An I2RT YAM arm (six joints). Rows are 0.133 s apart.
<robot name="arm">
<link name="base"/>
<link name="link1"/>
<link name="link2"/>
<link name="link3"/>
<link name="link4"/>
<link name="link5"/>
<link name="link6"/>
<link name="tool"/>
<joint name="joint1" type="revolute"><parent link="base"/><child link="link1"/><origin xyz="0 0 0.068"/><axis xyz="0 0 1"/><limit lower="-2.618" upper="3.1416"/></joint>
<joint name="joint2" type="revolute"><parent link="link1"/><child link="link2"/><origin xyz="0.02 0.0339 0.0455"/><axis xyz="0 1 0"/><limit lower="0" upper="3.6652"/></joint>
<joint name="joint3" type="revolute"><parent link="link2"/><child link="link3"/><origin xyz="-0.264 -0.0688 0"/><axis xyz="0 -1 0"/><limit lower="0" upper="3.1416"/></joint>
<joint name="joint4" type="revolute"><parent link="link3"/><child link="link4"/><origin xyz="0.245 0.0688 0.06"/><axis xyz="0 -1 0"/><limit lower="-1.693" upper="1.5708"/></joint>
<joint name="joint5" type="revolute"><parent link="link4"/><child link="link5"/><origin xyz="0.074 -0.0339 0.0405"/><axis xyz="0 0 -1"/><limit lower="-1.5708" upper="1.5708"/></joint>
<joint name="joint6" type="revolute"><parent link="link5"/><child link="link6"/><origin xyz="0.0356 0 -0.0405"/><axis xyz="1 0 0"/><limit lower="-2.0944" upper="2.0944"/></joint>
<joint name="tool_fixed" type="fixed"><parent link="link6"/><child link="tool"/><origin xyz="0 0 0" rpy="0 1.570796 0"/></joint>
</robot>
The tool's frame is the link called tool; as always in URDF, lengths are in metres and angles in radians.
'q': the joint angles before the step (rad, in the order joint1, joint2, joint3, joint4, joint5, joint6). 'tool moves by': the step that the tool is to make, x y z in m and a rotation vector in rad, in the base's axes. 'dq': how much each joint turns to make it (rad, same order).
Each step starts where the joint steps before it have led.
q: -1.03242, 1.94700, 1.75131, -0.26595, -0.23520, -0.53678
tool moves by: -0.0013, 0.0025, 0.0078, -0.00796, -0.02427, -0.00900
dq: 0.00045, -0.01516, 0.00083, 0.00788, 0.00123, 0.01973
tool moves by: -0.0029, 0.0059, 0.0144, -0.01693, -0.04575, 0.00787
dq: -0.00032, -0.03140, -0.00300, 0.01575, -0.01985, 0.02542
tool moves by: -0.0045, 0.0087, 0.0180, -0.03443, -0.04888, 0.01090
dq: -0.00012, -0.04383, -0.01038, 0.02625, -0.01894, 0.01947
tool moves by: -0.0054, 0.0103, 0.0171, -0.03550, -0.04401, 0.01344
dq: 0.00001, -0.04787, -0.01640, 0.02582, -0.01869, 0.01524
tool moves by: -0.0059, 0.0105, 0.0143, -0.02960, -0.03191, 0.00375
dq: 0.00023, -0.04661, -0.01868, 0.01717, -0.00647, 0.01143
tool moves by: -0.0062, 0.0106, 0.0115, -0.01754, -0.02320, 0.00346
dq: -0.00021, -0.04485, -0.01927, 0.00444, -0.00593, 0.01034
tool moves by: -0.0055, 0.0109, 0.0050, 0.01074, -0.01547, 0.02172
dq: 0.00006, -0.04310, -0.03022, -0.00955, -0.02496, 0.01485
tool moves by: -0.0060, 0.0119, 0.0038, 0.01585, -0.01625, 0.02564
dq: -0.00010, -0.04692, -0.03606, -0.01021, -0.02958, 0.01762
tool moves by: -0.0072, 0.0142, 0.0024, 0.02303, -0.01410, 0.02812
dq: 0.00009, -0.05593, -0.04583, -0.01562, -0.03223, 0.01919
